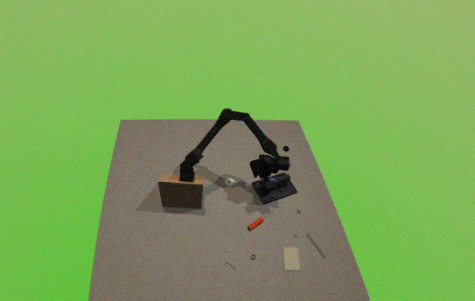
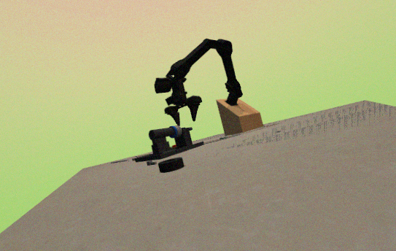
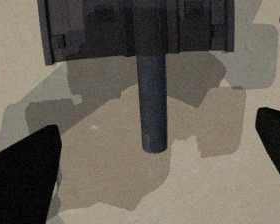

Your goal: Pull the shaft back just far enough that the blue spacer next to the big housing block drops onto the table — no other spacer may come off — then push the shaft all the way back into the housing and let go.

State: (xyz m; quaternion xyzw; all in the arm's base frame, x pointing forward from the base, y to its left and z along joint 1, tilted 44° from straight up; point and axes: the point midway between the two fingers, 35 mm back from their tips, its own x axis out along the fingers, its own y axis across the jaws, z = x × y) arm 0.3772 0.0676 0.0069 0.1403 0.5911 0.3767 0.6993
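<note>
Now: the dark shaft 5 cm ahead of my gripper tip, 3 cm below it and 2 cm to the left of it. From my gripper tip the other things lie so: black disc: 36 cm to the left, 25 cm ahead, 10 cm below; beige card: 38 cm to the right, 15 cm ahead, 10 cm below; red-handled screwdriver: 16 cm to the right, 10 cm below, 2 cm ahead.
</note>
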